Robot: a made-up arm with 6 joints. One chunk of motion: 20 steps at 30 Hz.
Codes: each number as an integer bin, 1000 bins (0 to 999) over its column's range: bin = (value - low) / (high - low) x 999, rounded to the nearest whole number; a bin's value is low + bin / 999 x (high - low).
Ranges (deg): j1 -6..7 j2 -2..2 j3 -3..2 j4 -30..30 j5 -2..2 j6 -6..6
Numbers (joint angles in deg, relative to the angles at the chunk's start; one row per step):
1: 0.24 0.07 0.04 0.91 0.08 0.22
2: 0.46 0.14 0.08 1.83 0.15 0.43
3: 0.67 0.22 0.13 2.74 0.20 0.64
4: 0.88 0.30 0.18 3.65 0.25 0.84
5: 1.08 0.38 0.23 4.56 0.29 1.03
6: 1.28 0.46 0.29 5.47 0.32 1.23
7: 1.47 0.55 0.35 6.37 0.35 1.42
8: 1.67 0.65 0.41 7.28 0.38 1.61
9: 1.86 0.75 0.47 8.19 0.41 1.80
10: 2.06 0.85 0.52 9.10 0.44 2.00
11: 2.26 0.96 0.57 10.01 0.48 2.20
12: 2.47 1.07 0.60 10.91 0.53 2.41
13: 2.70 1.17 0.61 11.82 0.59 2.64
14: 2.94 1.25 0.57 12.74 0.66 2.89
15: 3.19 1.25 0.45 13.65 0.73 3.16
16: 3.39 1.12 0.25 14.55 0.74 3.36
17: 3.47 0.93 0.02 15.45 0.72 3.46
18: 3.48 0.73 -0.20 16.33 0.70 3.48
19: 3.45 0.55 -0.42 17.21 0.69 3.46
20: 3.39 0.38 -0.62 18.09 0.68 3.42
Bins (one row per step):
1: 480 517 607 515 519 518
2: 496 534 615 530 537 535
3: 513 554 625 545 549 553
4: 529 574 635 560 562 569
5: 544 594 645 575 572 585
6: 559 614 657 591 579 602
7: 574 637 669 606 587 618
8: 589 662 681 621 594 634
9: 604 687 693 636 602 649
10: 619 712 703 651 609 666
11: 635 739 713 666 619 683
12: 651 767 719 681 632 700
13: 669 792 721 696 647 719
14: 687 812 713 712 664 740
15: 706 812 689 727 682 763
16: 722 779 649 742 684 779
17: 728 732 603 757 679 788
18: 729 682 559 771 674 789
19: 726 637 515 786 672 788
20: 722 594 476 801 669 784

